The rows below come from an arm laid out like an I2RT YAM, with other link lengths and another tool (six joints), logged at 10 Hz.
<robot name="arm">
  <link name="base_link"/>
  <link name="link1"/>
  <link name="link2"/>
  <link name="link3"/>
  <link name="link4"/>
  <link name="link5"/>
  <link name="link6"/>
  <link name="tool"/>
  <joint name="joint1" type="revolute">
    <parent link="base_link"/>
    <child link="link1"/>
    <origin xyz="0 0 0.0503" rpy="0 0 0"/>
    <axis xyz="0 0 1"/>
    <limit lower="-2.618" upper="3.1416"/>
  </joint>
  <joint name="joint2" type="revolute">
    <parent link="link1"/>
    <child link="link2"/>
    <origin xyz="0.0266 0.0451 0.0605" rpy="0 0 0"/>
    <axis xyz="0 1 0"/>
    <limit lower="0" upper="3.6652"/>
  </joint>
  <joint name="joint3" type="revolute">
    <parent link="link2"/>
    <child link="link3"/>
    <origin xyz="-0.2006 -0.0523 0" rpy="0 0 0"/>
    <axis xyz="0 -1 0"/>
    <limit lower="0" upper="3.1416"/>
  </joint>
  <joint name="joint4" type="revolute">
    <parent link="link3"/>
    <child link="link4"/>
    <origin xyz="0.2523 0.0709 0.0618" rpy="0 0 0"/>
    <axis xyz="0 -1 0"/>
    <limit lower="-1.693" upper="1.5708"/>
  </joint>
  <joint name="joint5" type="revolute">
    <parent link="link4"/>
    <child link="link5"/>
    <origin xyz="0.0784 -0.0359 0.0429" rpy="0 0 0"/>
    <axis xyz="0 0 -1"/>
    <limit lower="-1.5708" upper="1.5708"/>
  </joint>
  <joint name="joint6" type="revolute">
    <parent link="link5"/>
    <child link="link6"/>
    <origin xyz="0.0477 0 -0.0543" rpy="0 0 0"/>
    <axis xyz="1 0 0"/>
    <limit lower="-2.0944" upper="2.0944"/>
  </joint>
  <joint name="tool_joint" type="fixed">
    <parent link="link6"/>
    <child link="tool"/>
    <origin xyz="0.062 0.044 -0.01" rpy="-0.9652 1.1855 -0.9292"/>
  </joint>
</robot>
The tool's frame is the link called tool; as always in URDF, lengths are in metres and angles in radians.
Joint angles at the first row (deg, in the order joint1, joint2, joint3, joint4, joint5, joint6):
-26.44 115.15 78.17 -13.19 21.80 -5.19
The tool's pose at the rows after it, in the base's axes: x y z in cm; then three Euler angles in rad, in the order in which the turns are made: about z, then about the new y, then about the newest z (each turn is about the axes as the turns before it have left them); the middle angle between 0 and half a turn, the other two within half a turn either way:
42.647 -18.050 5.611 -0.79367 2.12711 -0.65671
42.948 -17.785 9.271 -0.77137 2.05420 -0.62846
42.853 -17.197 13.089 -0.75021 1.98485 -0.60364
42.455 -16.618 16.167 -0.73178 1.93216 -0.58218
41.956 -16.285 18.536 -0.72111 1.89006 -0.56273
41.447 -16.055 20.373 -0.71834 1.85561 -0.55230
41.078 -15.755 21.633 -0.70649 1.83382 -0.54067
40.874 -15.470 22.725 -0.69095 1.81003 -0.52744
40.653 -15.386 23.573 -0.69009 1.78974 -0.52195
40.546 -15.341 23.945 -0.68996 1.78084 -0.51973
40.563 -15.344 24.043 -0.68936 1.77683 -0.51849
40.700 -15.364 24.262 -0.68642 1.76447 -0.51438
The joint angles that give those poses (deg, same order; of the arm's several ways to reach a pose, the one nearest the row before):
-26.28 110.80 78.19 -13.19 21.76 -5.15
-25.82 105.87 78.22 -13.74 21.76 -5.17
-25.21 100.49 78.24 -14.96 21.78 -5.17
-24.84 95.96 78.24 -16.27 21.50 -5.15
-24.82 92.44 78.24 -17.23 21.15 -4.99
-24.82 89.67 78.23 -17.95 21.17 -4.99
-24.82 87.70 78.24 -18.55 20.60 -4.99
-24.80 86.17 78.24 -18.57 19.83 -4.99
-24.82 85.01 78.26 -18.55 19.83 -4.99
-24.82 84.49 78.26 -18.55 19.86 -4.99
-24.82 84.42 78.26 -18.37 19.84 -4.99
-24.80 84.42 78.26 -17.63 19.73 -4.99

